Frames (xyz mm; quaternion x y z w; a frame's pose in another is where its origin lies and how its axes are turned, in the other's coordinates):
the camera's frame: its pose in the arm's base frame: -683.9 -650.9 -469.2 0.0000 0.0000 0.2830 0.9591
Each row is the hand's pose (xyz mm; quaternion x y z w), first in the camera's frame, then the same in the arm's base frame.
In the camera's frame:
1: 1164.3 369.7 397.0 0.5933 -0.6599 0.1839 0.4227
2: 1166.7 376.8 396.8 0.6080 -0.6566 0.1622 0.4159
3: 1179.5 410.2 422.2 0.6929 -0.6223 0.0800 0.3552
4: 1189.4 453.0 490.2 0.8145 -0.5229 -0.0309 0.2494
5: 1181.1 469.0 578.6 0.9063 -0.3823 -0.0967 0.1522
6: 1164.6 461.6 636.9 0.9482 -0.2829 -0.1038 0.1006
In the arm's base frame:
1: 93.2 291.6 -72.2 0.7558 -0.4650 0.2960 0.3534
2: 91.4 298.9 -72.4 0.7689 -0.4577 0.2733 0.3530
3: 84.0 333.9 -47.0 0.8407 -0.4008 0.1773 0.3180
4: 69.1 375.2 21.0 0.9292 -0.2710 0.0409 0.2480
5: 53.4 384.2 109.4 0.9774 -0.1102 -0.0497 0.1733
6: 43.6 369.0 167.7 0.9895 -0.0030 -0.0711 0.1259

